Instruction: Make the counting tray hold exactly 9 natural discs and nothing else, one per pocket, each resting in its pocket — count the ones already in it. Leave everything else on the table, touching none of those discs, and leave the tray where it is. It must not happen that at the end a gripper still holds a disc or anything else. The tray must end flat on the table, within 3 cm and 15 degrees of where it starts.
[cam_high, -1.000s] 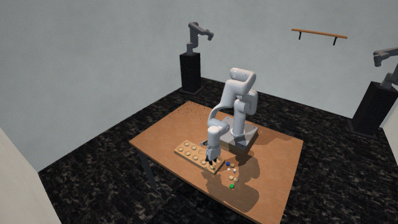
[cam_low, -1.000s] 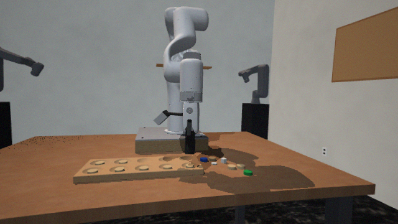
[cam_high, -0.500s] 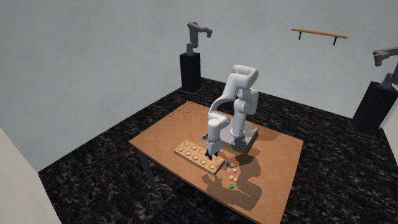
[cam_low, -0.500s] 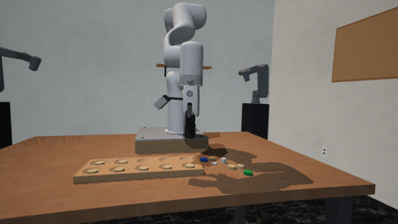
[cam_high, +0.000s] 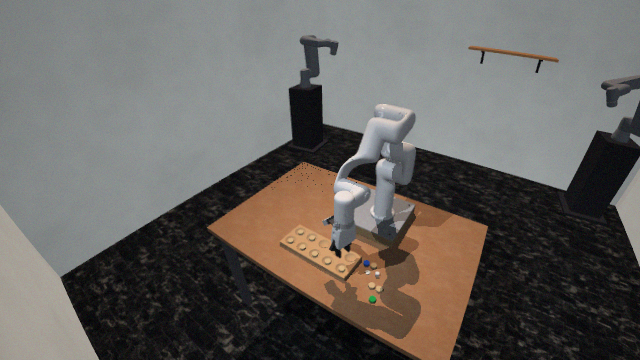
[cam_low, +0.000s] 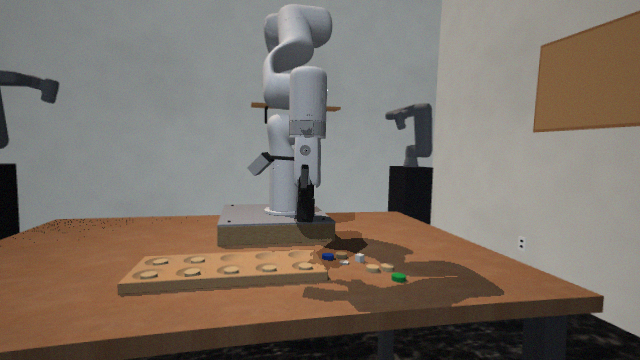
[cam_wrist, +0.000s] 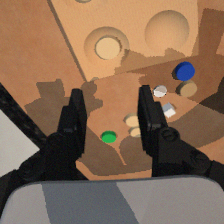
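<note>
Right now my hand is 90 mm past the blue disc, 80 mm to the right of it and 130 mm above it. Also, from my hand: small white disc: 40 mm behind, 110 mm to the left, 140 mm below; then wooden counting tray: 50 mm behind, 140 mm to the right, 130 mm below; then cube: 50 mm behind, 150 mm to the left, 130 mm below.
</note>
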